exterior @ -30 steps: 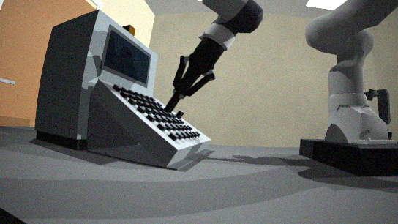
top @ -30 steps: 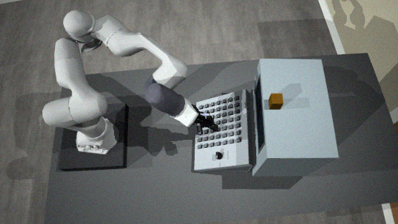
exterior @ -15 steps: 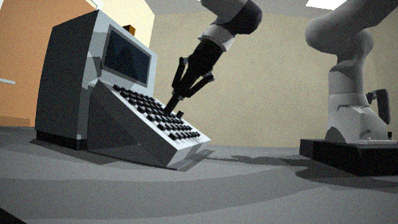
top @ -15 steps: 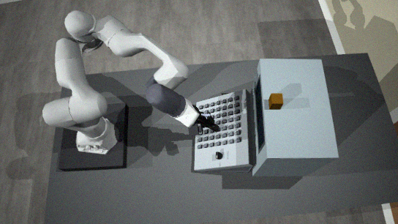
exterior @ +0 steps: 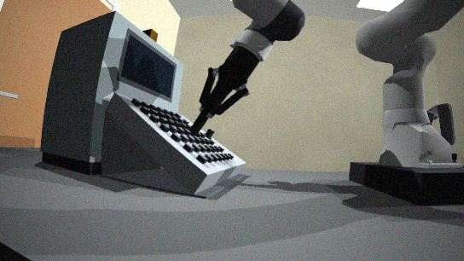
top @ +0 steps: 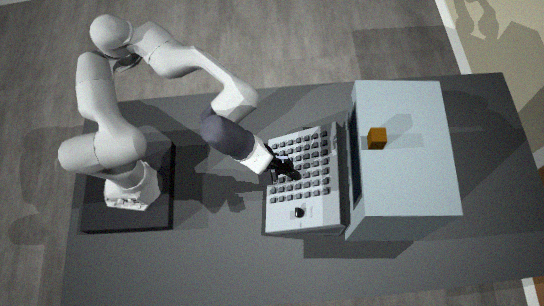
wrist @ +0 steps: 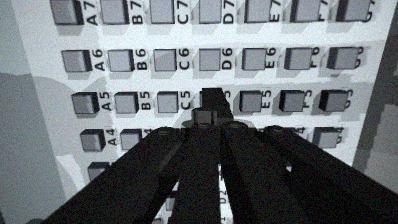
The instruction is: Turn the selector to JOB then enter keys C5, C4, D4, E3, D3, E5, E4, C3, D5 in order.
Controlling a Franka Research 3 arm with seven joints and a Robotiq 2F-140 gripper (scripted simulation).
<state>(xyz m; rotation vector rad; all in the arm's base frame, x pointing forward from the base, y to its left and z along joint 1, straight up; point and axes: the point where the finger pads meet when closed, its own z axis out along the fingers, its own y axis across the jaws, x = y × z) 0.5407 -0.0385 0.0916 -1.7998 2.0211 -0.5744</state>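
My gripper is now 50 mm above the E5 key and 10 mm past it. Also, from my hand: C6 key (40 mm to the right, 40 mm ahead, 10 mm below); E6 key (50 mm below, 30 mm to the right, 10 mm behind); D6 key (40 mm to the right, 30 mm below, 20 mm ahead).
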